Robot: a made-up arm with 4 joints. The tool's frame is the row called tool.
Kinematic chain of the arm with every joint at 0, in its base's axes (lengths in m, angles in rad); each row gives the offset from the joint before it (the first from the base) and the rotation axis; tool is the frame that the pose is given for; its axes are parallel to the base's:
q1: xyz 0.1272 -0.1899 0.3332 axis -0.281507 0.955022 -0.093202
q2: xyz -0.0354 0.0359 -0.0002 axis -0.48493 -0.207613 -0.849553
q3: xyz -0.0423 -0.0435 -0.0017 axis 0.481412 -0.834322 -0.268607
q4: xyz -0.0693 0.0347 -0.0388 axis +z
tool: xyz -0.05 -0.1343 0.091
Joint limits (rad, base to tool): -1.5..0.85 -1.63..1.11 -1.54..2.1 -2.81..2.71
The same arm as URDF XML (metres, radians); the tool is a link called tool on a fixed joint. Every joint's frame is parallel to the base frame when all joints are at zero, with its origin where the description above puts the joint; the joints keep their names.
<robot name="arm">
  <link name="base_link"/>
  <link name="link1"/>
  <link name="link2"/>
  <link name="link3"/>
  <link name="link4"/>
  <link name="tool"/>
  <joint name="q1" type="revolute">
    <parent link="base_link"/>
    <child link="link1"/>
    <origin xyz="0.1272 -0.1899 0.3332"/>
    <axis xyz="-0.281507 0.955022 -0.093202"/>
    <limit lower="-1.5000" upper="0.8500"/>
  </joint>
  <joint name="q2" type="revolute">
    <parent link="link1"/>
    <child link="link2"/>
    <origin xyz="-0.0354 0.0359 -0.0002"/>
    <axis xyz="-0.484889 -0.207595 -0.84958"/>
    <limit lower="-1.6300" upper="1.1100"/>
  </joint>
  <joint name="q3" type="revolute">
    <parent link="link2"/>
    <child link="link3"/>
    <origin xyz="-0.0423 -0.0435 -0.0017"/>
    <axis xyz="0.481412 -0.834322 -0.268607"/>
    <limit lower="-1.5400" upper="2.1000"/>
  </joint>
  <joint name="q4" type="revolute">
    <parent link="link3"/>
    <child link="link4"/>
    <origin xyz="-0.0693 0.0347 -0.0388"/>
    <axis xyz="0 0 1"/>
    <limit lower="-2.8100" upper="2.7100"/>
  </joint>
  <joint name="tool_fixed" type="fixed">
    <parent link="link4"/>
    <child link="tool"/>
    <origin xyz="-0.0500 -0.1343 0.0910"/>
  </joint>
</robot>

